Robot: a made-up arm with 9 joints. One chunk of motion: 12 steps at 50 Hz.
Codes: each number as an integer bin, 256 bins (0 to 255) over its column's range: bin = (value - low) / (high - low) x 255, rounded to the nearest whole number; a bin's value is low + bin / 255 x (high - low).
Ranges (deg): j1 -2..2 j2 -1..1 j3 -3..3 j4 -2..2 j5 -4..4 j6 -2..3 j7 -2..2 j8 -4..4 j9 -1..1
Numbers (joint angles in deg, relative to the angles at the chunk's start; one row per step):
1: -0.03 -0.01 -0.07 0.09 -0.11 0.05 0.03 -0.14 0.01
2: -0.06 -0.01 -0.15 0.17 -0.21 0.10 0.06 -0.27 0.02
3: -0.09 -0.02 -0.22 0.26 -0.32 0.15 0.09 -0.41 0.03
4: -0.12 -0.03 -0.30 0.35 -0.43 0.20 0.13 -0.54 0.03
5: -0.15 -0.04 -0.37 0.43 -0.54 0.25 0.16 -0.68 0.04
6: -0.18 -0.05 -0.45 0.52 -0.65 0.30 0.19 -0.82 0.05
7: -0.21 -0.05 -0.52 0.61 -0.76 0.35 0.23 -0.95 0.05
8: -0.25 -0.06 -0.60 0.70 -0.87 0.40 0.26 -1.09 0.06
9: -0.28 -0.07 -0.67 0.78 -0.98 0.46 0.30 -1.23 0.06
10: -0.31 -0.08 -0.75 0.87 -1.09 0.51 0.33 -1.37 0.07
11: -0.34 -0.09 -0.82 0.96 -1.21 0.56 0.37 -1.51 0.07
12: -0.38 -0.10 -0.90 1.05 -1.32 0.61 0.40 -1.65 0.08
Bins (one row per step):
1: 126 126 125 133 124 105 129 123 129
2: 124 126 121 138 121 107 131 119 130
3: 122 125 118 144 117 110 133 114 131
4: 120 124 115 150 114 112 136 110 131
5: 118 122 112 155 110 115 138 106 133
6: 116 121 108 161 107 117 140 101 134
7: 114 121 105 166 103 120 142 97 134
8: 112 120 102 172 100 122 144 93 135
9: 110 119 99 177 96 125 147 88 135
10: 108 117 96 183 93 128 149 84 136
11: 106 116 93 189 89 131 151 79 136
12: 103 115 89 194 85 133 153 75 138

